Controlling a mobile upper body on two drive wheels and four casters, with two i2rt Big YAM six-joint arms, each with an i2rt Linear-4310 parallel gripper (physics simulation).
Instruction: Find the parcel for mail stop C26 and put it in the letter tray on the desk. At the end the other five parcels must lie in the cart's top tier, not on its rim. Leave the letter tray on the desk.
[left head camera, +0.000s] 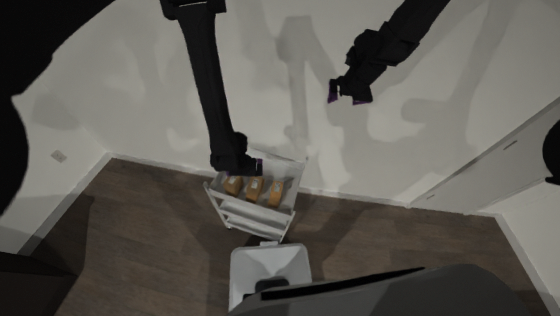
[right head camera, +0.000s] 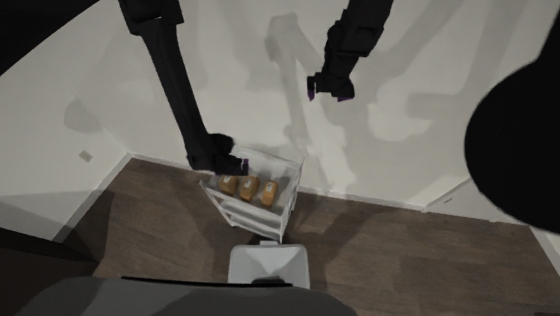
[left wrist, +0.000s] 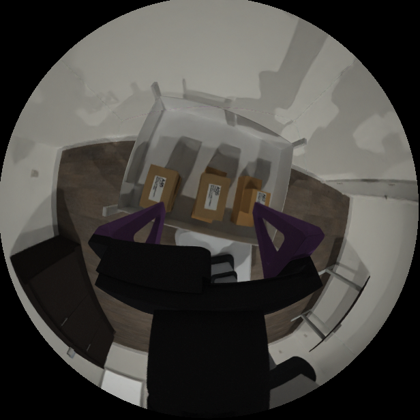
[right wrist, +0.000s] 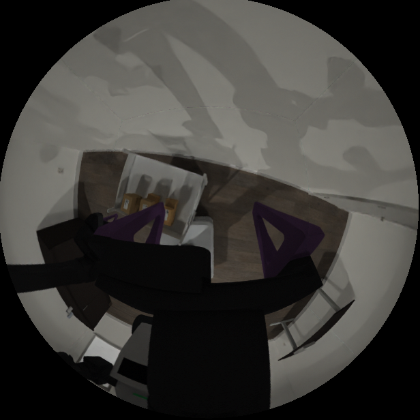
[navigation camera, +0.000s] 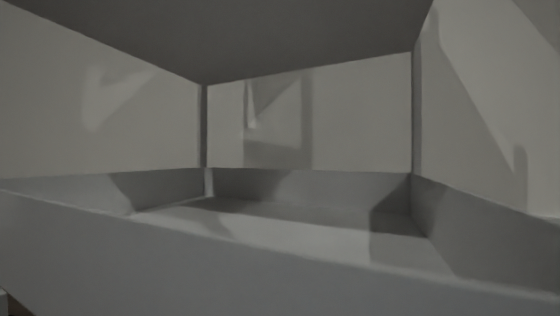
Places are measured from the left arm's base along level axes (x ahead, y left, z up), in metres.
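Where they show: left gripper, between the fingertips: (left head camera: 248, 169) (right head camera: 238, 169); right gripper, between the fingertips: (left head camera: 340, 102) (right head camera: 324, 100).
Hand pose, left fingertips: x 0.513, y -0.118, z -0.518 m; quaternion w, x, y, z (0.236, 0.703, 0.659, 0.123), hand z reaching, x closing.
Note:
After its pixels a point has its place.
Brown parcels lie in the top tier of the white cart (left head camera: 255, 226) @(z -1.278, x 0.491, y -0.131 m) (left wrist: 210, 125) (right wrist: 197, 200). In the left wrist view, one parcel (left wrist: 155, 187) is at the left, another (left wrist: 212, 195) in the middle above a partly hidden one, and a third (left wrist: 242, 200) at the right beside or under a smaller labelled one (left wrist: 263, 197). Their white labels are too small to read surely. My left gripper (left head camera: 243, 172) @(z -0.518, x 0.513, y -0.118 m) (right head camera: 231, 171) @(z -0.518, x 0.513, y -0.118 m) (left wrist: 208, 206) is open and empty above the parcels. My right gripper (left head camera: 347, 98) @(z -0.226, x 0.589, y -0.451 m) (right head camera: 328, 97) @(z -0.226, x 0.589, y -0.451 m) (right wrist: 208, 206) is open and empty, high to the right. I cannot identify the letter tray.
The robot's pale base (left head camera: 270, 250) @(z -1.150, x 0.284, y -0.230 m) (right head camera: 270, 255) @(z -1.150, x 0.248, y -0.238 m) stands close to the cart's front. A dark cabinet (left wrist: 65, 295) (right wrist: 75, 270) is at the left. A table-like piece with metal legs (left wrist: 314, 325) is at the right. The navigation camera faces a cart tier's front wall (navigation camera: 200, 260) @(z -1.218, x 0.398, y -0.199 m).

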